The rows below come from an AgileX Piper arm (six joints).
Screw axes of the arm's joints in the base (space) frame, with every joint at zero. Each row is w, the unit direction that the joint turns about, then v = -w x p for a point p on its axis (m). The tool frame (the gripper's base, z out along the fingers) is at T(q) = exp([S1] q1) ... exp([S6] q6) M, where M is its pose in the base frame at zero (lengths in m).
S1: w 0 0 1 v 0.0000 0.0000 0.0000
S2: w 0 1 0 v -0.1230 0.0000 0.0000
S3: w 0 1 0 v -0.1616 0.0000 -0.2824
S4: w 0.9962 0 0.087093 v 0.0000 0.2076 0.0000
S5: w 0 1 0 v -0.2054 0.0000 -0.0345
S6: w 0.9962 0 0.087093 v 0.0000 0.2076 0.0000
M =
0.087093 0 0.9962 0.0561
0 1 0 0.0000
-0.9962 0 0.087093 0.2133
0 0 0 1
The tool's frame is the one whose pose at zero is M.
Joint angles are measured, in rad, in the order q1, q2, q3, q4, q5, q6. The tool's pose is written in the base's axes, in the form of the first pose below.
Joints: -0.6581, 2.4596, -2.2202, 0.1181, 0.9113, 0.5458
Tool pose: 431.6, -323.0, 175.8, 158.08, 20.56, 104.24
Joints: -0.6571, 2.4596, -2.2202, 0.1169, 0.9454, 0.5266
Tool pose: 429.9, -320.8, 174.3, 159.73, 19.43, 106.06
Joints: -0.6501, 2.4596, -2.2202, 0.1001, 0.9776, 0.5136
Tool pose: 429.3, -317.0, 172.9, 161.89, 18.71, 108.17
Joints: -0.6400, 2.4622, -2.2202, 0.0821, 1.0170, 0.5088
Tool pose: 429.3, -311.7, 170.0, 164.25, 17.35, 110.09
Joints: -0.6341, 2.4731, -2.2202, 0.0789, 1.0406, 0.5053
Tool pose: 429.8, -308.4, 163.4, 165.56, 15.84, 111.13
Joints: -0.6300, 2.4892, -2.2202, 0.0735, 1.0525, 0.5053
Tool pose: 430.5, -306.7, 154.5, 166.71, 14.64, 111.77
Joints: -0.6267, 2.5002, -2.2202, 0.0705, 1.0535, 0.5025
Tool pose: 431.5, -305.6, 148.6, 167.27, 14.19, 112.29
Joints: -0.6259, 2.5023, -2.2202, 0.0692, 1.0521, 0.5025
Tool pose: 431.8, -305.4, 147.5, 167.36, 14.19, 112.36
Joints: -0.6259, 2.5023, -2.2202, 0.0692, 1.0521, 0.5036
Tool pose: 431.8, -305.4, 147.5, 167.35, 14.18, 112.30
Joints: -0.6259, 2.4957, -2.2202, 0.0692, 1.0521, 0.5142
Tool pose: 431.7, -305.3, 151.0, 166.99, 14.36, 111.64
